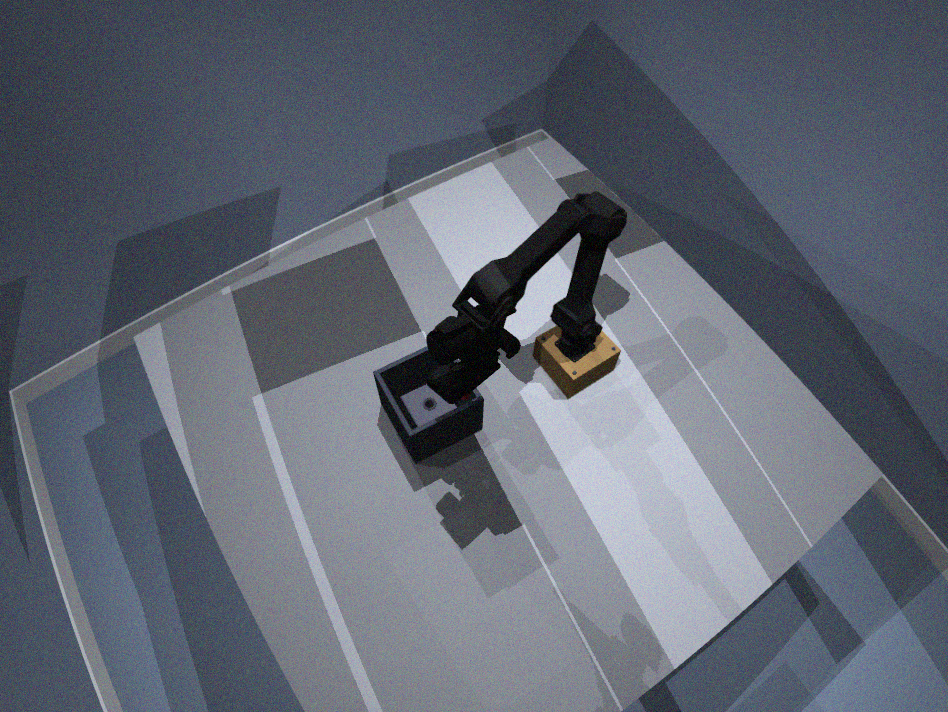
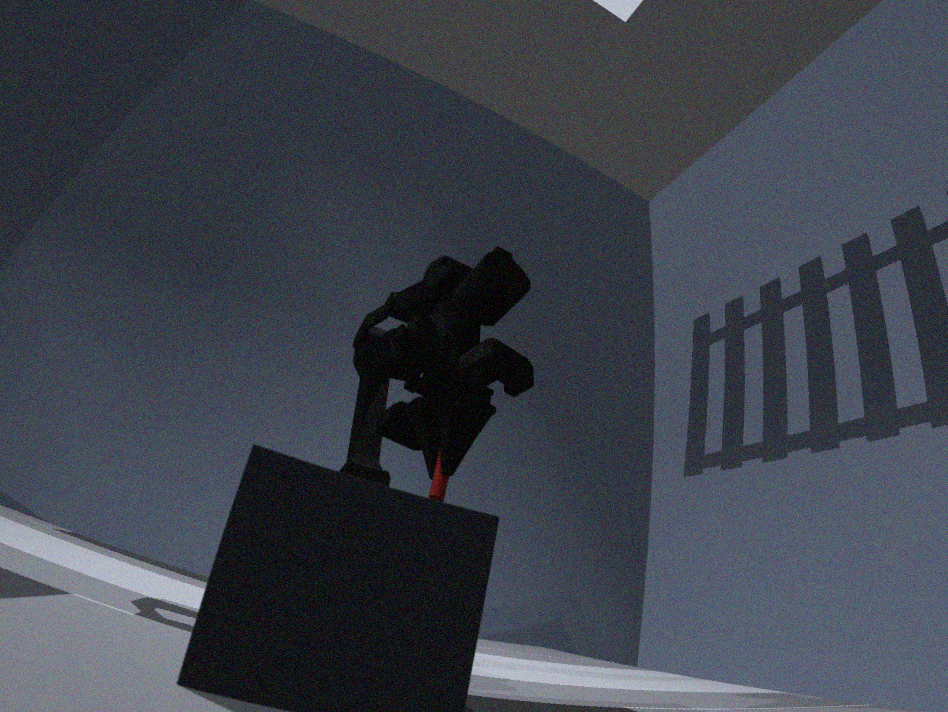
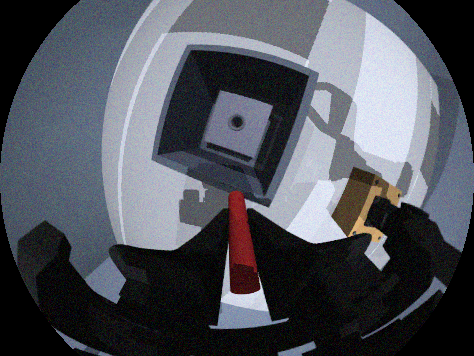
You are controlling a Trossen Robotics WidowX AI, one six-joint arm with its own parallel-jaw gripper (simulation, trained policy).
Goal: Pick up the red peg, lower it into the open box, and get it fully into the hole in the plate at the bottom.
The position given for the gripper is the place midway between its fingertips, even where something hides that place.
In view: the gripper (image 2: 441, 477), a dark box (image 2: 324, 584) and a red peg (image 3: 243, 276).
The dark box shows as well in image 1 (image 1: 406, 374) and in image 3 (image 3: 203, 70). The gripper also shows in image 1 (image 1: 467, 391) and in image 3 (image 3: 237, 213).
